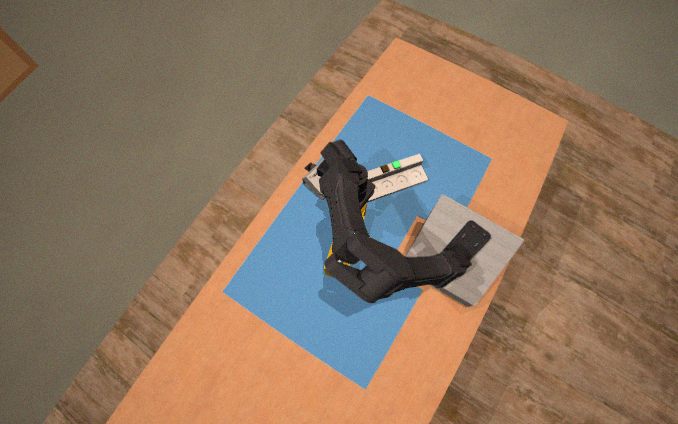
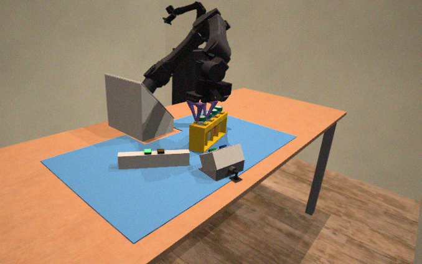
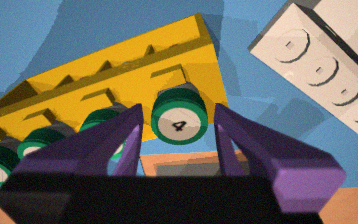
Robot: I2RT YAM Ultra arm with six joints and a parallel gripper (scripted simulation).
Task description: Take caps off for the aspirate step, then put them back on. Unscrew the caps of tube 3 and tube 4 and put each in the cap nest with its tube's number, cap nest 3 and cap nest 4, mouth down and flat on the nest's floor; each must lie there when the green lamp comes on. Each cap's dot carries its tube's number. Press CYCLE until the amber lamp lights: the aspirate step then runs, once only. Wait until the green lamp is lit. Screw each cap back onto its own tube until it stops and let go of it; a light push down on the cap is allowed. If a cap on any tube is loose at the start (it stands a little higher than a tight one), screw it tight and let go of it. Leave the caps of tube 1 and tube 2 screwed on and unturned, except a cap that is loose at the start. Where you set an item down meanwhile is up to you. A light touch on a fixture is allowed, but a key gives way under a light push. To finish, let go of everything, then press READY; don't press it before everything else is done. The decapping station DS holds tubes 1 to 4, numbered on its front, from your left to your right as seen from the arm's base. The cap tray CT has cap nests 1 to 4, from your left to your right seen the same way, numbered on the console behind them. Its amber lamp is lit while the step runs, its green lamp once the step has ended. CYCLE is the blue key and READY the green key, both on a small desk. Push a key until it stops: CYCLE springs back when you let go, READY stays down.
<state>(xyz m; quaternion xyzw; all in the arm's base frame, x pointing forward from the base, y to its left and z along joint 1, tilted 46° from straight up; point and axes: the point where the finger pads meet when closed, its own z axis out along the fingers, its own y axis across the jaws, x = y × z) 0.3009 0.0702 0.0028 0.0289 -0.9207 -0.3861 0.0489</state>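
Now: hand right at the cap 4. From my hand the other things lie so: cap 3: 5 cm to the left, 2 cm behind; blue key: 14 cm ahead, 5 cm below, 3 cm to the right; cap 2: 10 cm to the left, 4 cm behind.
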